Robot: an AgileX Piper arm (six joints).
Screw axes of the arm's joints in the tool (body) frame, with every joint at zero. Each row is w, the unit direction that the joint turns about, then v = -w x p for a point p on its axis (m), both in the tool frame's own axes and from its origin. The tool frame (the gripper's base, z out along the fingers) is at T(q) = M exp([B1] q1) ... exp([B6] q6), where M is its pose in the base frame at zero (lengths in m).
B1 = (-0.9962, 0, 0.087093, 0, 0.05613, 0)
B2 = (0, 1, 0, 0.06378, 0, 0.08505)
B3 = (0, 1, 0, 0.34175, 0, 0.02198)
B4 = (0, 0, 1, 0, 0, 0)
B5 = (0, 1, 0, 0.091, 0, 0)
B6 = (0, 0, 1, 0, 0, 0)
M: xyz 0.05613 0 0.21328 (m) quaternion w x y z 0.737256 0 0.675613 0
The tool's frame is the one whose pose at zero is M.
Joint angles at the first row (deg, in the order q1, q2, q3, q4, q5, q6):
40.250, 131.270, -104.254, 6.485, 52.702, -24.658
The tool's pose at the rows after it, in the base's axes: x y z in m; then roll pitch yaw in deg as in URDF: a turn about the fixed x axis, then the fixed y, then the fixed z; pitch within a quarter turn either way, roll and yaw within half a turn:
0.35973, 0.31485, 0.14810, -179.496, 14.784, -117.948
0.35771, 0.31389, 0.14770, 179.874, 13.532, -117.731
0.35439, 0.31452, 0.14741, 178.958, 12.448, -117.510
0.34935, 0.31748, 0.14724, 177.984, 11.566, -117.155
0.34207, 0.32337, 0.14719, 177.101, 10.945, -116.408
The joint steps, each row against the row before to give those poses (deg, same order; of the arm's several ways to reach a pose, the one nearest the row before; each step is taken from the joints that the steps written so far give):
-0.001, 0.033, -0.048, -0.355, 1.498, -0.066
0.036, 0.001, -0.023, 0.103, 1.441, -0.237
0.231, -0.002, -0.015, 0.442, 1.387, -0.222
0.566, 0.001, -0.022, 0.552, 1.209, -0.064
1.017, 0.000, -0.019, 0.573, 0.924, -0.004

